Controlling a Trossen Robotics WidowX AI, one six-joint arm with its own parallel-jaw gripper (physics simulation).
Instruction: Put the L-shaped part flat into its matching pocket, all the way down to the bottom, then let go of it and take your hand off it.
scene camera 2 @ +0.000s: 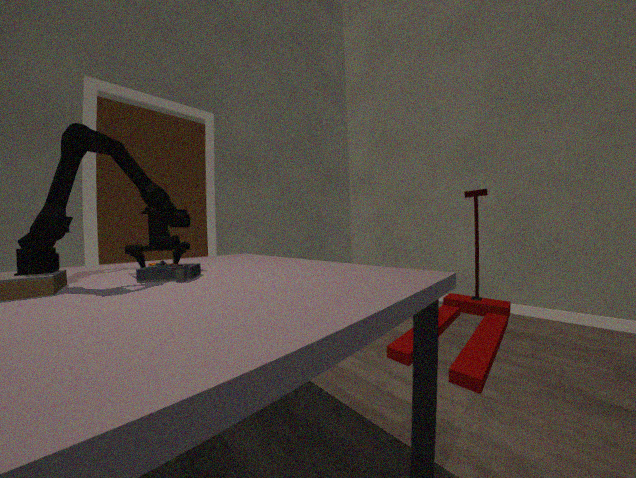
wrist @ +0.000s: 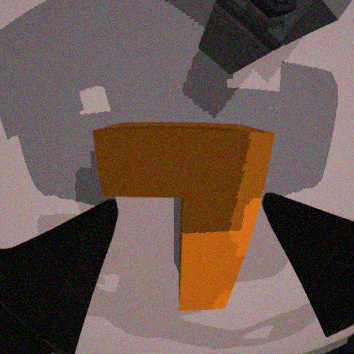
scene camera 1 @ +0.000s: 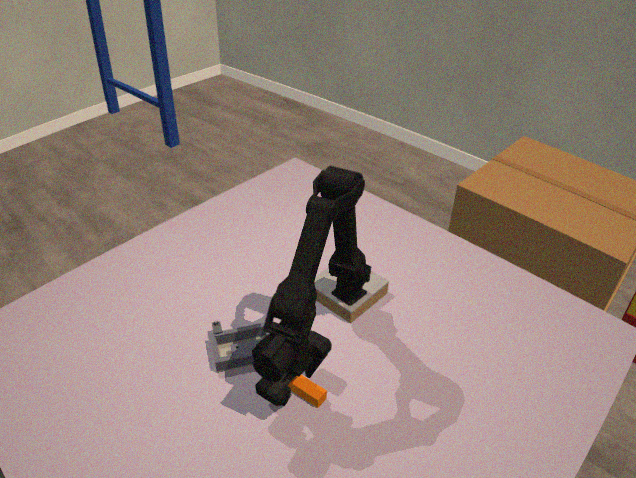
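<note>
The orange L-shaped part lies flat on the table outside the grey pocket fixture. In the wrist view one arm runs across and the other points down the picture. My gripper is open and low over the part, with a black finger on either side; the right finger appears very close to the part's side. In scene camera 1 the arm hides the fingertips, part of the L-shaped part and the fixture's right end. The pocket's light floor shows partly there.
The fixture has grey walls and a raised post at one corner, and stands close beside the gripper. The arm's base stands on a pale block behind. The pink table bears arm shadows. A cardboard box stands beyond it.
</note>
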